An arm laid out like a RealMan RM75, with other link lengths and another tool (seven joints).
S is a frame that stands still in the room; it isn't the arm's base.
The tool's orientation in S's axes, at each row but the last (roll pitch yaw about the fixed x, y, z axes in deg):
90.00, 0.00, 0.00
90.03, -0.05, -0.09
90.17, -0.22, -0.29
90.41, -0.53, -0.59
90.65, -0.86, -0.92
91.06, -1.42, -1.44
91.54, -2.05, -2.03
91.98, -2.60, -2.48
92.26, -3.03, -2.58
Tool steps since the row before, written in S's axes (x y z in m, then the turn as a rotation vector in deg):
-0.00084, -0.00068, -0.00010, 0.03, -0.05, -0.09
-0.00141, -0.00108, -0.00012, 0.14, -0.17, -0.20
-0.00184, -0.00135, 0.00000, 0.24, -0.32, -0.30
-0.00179, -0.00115, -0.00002, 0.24, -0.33, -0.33
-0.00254, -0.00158, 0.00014, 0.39, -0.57, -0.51
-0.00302, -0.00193, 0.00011, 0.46, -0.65, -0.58
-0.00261, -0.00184, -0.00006, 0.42, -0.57, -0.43
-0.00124, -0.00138, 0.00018, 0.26, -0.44, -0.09
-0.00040, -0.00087, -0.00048, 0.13, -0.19, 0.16
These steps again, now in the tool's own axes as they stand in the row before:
-0.00084, -0.00010, 0.00068, 0.03, -0.09, 0.05
-0.00141, -0.00012, 0.00108, 0.14, -0.20, 0.17
-0.00183, 0.00001, 0.00136, 0.24, -0.30, 0.32
-0.00178, 0.00000, 0.00117, 0.24, -0.33, 0.33
-0.00251, 0.00020, 0.00162, 0.39, -0.51, 0.57
-0.00297, 0.00022, 0.00200, 0.46, -0.58, 0.65
-0.00254, 0.00008, 0.00193, 0.42, -0.43, 0.57
-0.00117, 0.00028, 0.00142, 0.27, -0.09, 0.43
-0.00039, -0.00042, 0.00090, 0.15, 0.16, 0.18

